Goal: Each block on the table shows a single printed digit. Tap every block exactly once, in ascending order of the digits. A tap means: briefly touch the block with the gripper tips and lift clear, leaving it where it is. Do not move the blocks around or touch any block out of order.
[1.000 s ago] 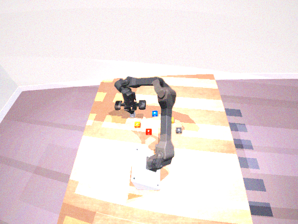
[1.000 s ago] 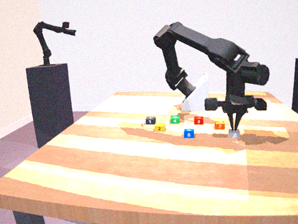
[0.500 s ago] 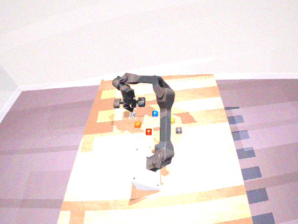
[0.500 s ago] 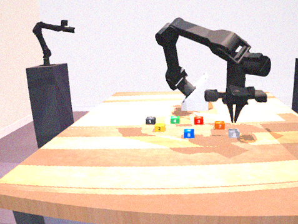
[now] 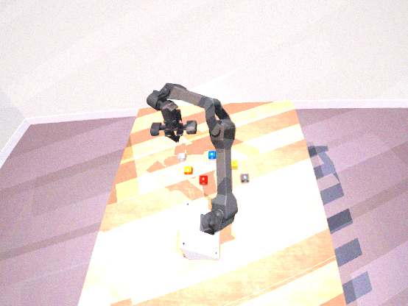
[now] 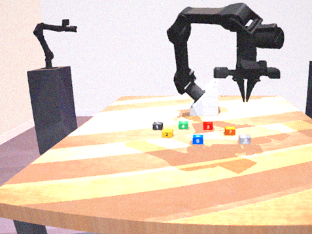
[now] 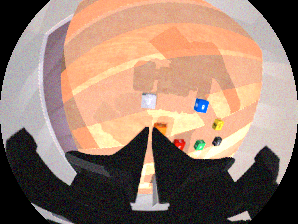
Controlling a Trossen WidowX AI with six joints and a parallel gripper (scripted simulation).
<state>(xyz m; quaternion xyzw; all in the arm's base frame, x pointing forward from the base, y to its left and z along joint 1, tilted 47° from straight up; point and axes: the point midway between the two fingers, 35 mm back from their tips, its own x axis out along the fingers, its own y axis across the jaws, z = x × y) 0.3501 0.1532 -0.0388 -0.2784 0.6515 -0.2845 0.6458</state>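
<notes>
Right now the orange block is 11 cm below my gripper tip, 7 cm behind it and 3 cm to the right of it. From my gripper tip the other things lie so: green block: 19 cm to the right, 13 cm behind, 11 cm below; then red block: 12 cm behind, 11 cm to the right, 11 cm below; then blue block: 14 cm to the right, 11 cm below, 1 cm ahead.
</notes>
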